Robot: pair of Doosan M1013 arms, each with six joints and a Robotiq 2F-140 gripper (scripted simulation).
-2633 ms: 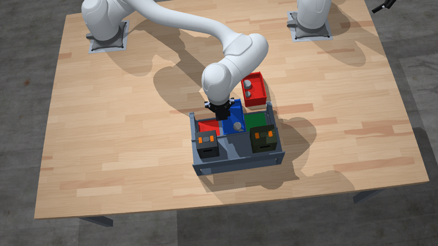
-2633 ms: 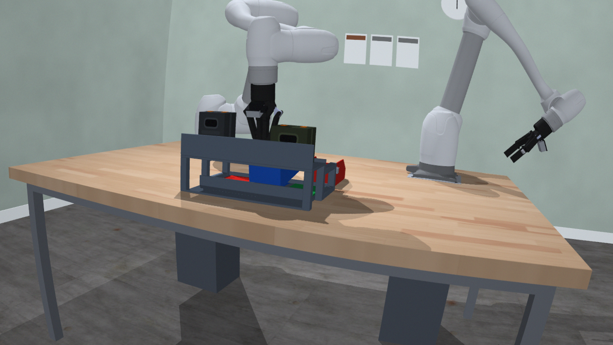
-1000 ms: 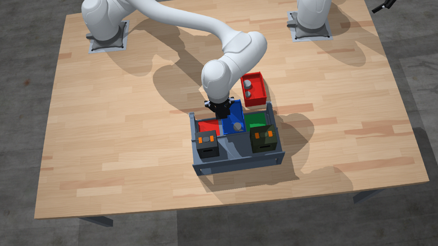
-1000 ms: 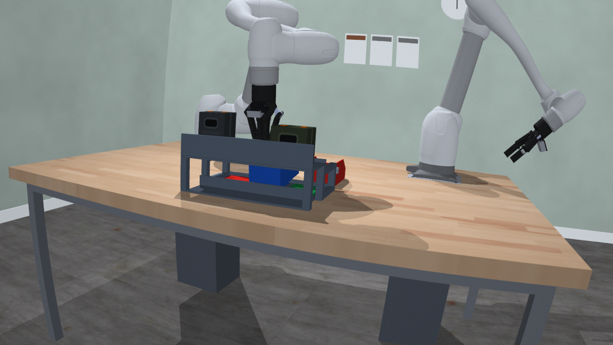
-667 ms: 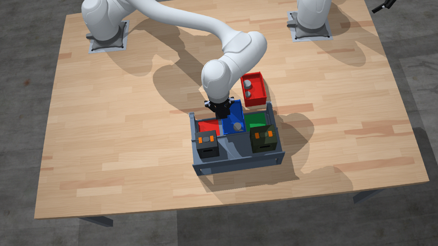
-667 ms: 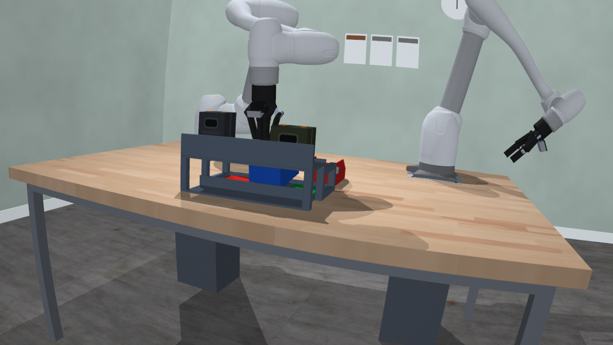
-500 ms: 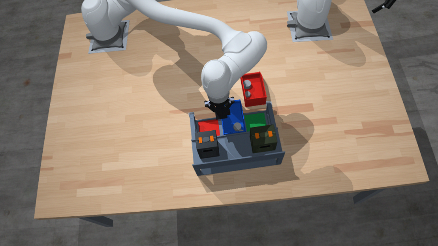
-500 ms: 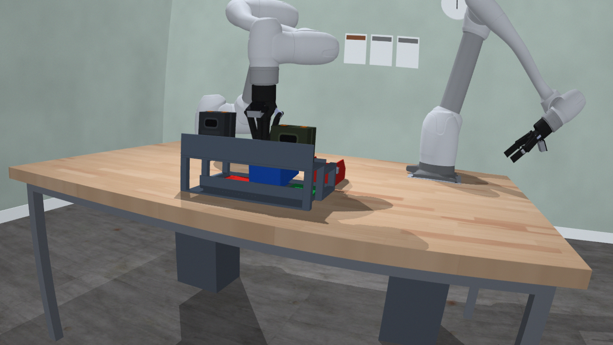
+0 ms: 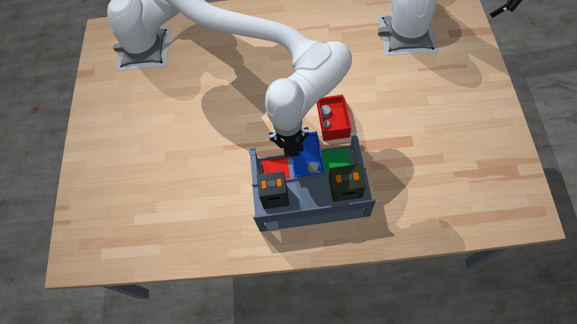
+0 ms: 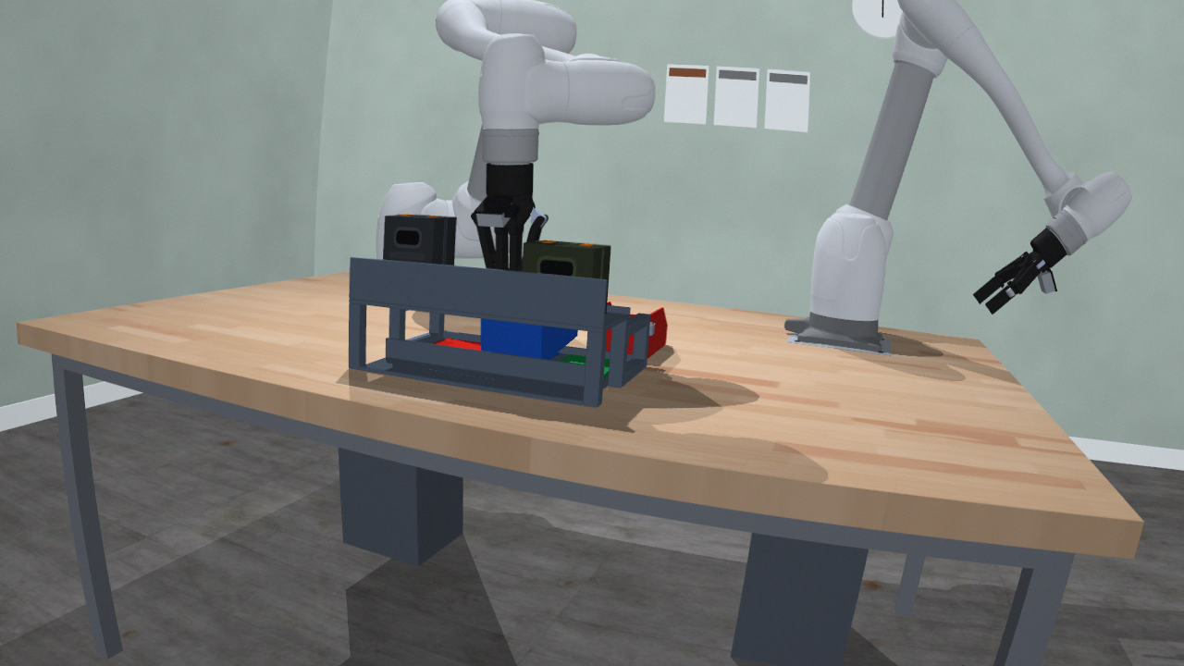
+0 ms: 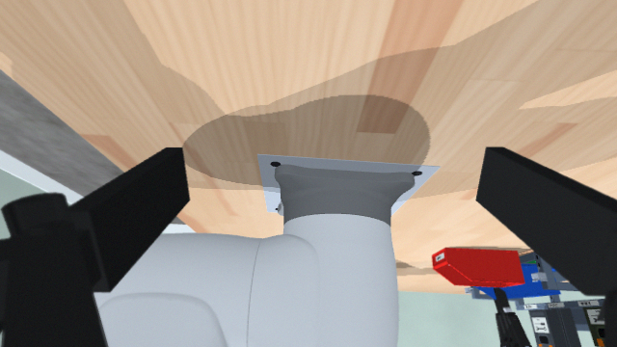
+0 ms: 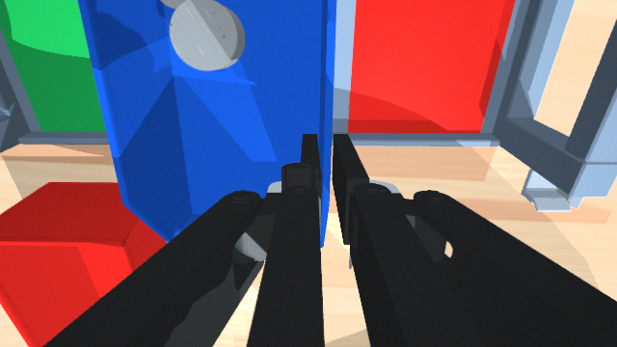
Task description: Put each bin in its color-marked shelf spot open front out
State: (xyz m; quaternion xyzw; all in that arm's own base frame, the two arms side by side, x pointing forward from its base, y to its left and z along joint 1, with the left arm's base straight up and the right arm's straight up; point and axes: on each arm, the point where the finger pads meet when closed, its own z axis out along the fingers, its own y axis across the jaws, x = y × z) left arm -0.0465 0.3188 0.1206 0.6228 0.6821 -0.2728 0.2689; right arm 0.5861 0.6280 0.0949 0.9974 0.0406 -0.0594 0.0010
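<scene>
My right gripper is now 5 cm to the right of the blue bin, 4 cm above it and 1 cm short of it. The rest, counted from my right hand: grey shelf 10 cm ahead, 6 cm to the left, 3 cm below; red bin 16 cm to the left, 16 cm behind, 6 cm below.
</scene>
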